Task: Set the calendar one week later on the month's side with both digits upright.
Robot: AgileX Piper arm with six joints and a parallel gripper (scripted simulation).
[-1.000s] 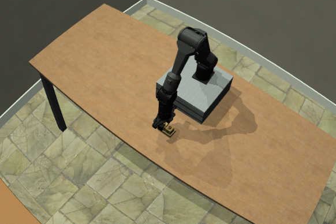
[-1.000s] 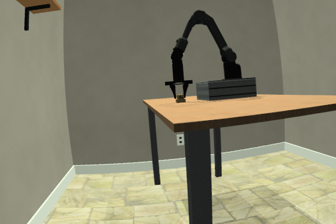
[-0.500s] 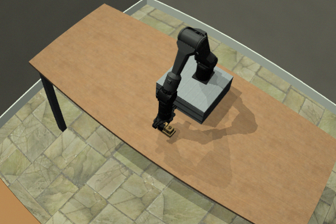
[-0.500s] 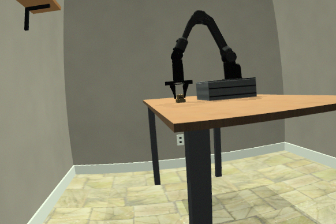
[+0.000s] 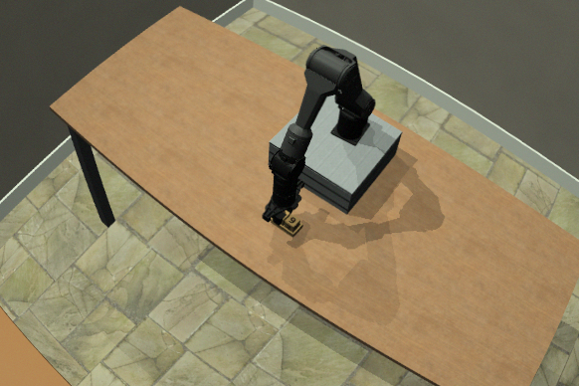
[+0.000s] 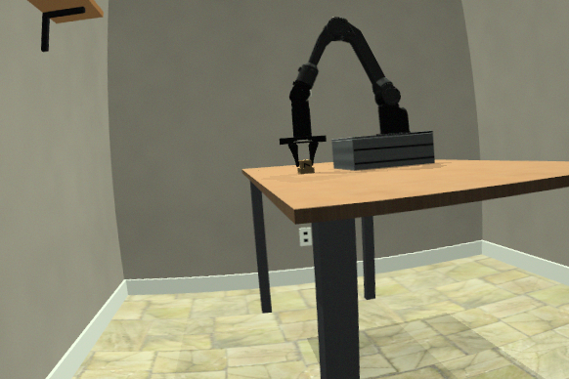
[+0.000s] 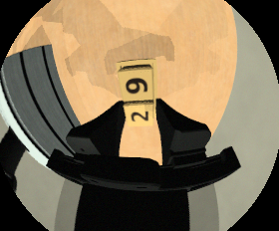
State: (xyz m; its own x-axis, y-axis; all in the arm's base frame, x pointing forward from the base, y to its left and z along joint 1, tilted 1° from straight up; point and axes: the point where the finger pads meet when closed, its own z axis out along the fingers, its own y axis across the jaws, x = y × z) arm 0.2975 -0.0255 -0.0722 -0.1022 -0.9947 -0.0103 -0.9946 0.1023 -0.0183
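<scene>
The wooden cube lies right at my hand. The rest, counted from my hand: tan calendar tray: 20 mm to the left, 20 mm below; digit cube: 30 mm to the left.
</scene>
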